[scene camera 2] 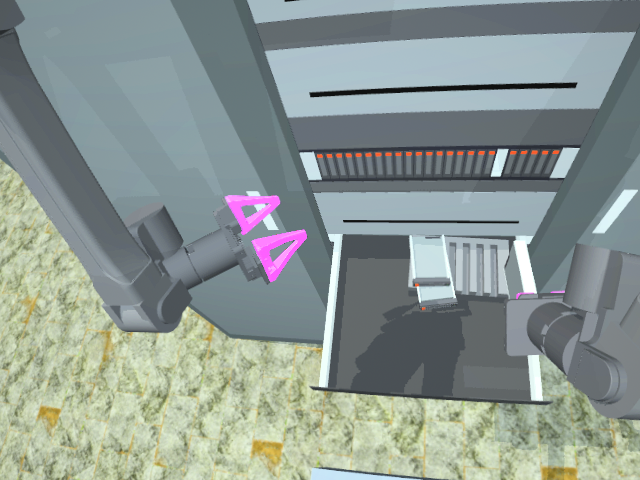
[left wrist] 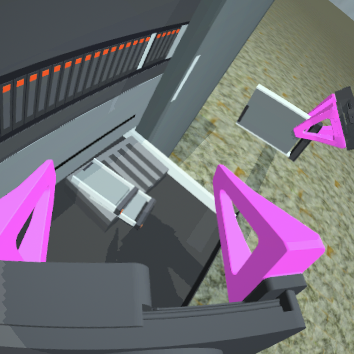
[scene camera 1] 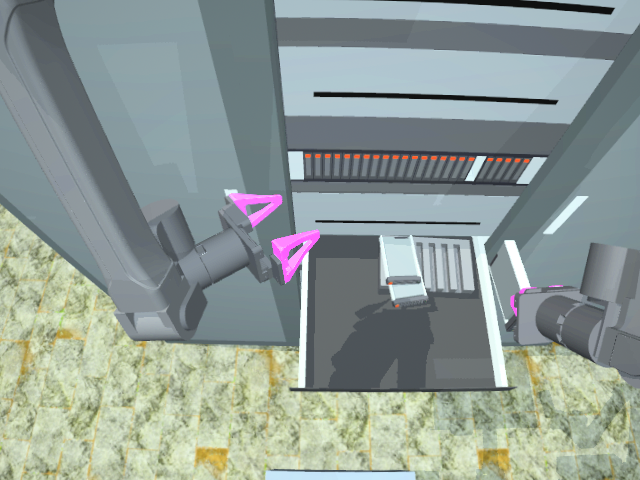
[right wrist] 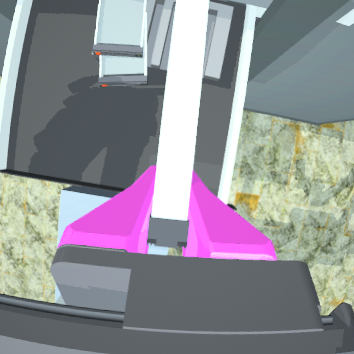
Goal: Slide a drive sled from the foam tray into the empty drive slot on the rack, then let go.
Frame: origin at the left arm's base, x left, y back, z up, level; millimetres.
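Seen in the pictures: left gripper, between the fingertips: [scene camera 2: 291, 215] [left wrist: 136, 169] [scene camera 1: 299, 215]; right gripper, between the fingertips: [scene camera 2: 525, 306] [left wrist: 294, 130] [scene camera 1: 517, 300] [right wrist: 170, 175].
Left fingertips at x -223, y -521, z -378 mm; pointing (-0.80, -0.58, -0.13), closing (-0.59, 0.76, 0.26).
A point is followed by its place in that frame.
My left gripper [scene camera 1: 299, 215] {z -378, x -223, y -521 mm} [scene camera 2: 292, 215] {z -378, x -223, y -521 mm} [left wrist: 136, 169] {z -378, x -223, y -521 mm} is open and empty, left of the drawer. My right gripper [right wrist: 170, 175] {z -440, x -549, y -415 mm} is shut on a drive sled [scene camera 1: 518, 268] {z -413, x -547, y -456 mm} [scene camera 2: 523, 263] {z -415, x -546, y -469 mm} [left wrist: 272, 120] {z -448, x -540, y -452 mm} [right wrist: 181, 100] {z -412, x -548, y -451 mm}, held on edge at the drawer's right side. The grey slotted foam tray [scene camera 1: 467, 268] {z -746, x -596, y -606 mm} [scene camera 2: 498, 268] {z -747, x -584, y -611 mm} [right wrist: 222, 45] {z -746, x -603, y -607 mm} lies at the drawer's back right. Two more sleds, an upper one [scene camera 1: 400, 258] {z -728, x -436, y -621 mm} [scene camera 2: 430, 258] {z -728, x -437, y -623 mm} [left wrist: 102, 182] {z -728, x -434, y -627 mm} and a lower one [scene camera 1: 408, 292] {z -740, x -450, y -543 mm} [scene camera 2: 436, 295] {z -740, x -449, y -542 mm} [left wrist: 136, 205] {z -739, x -454, y -545 mm}, overlap at its left. A pale strip [scene camera 1: 475, 167] {z -517, x -559, y -722 mm} [scene camera 2: 499, 162] [left wrist: 146, 51] {z -501, x -559, y -706 mm} interrupts the rack's orange-tabbed drive row; whether it is the empty slot is unclear.
The pulled-out drawer [scene camera 1: 341, 299] {z -801, x -304, y -548 mm} [scene camera 2: 361, 289] {z -801, x -281, y -574 mm} has pale side walls and a dark front edge. Cabinet side panels [scene camera 1: 155, 103] {z -315, x 2, y -681 mm} [scene camera 2: 165, 118] {z -326, x 9, y -681 mm} flank the rack. A light blue surface [scene camera 1: 340, 475] {z -1508, x -332, y -146 mm} shows at the bottom of scene camera 1.
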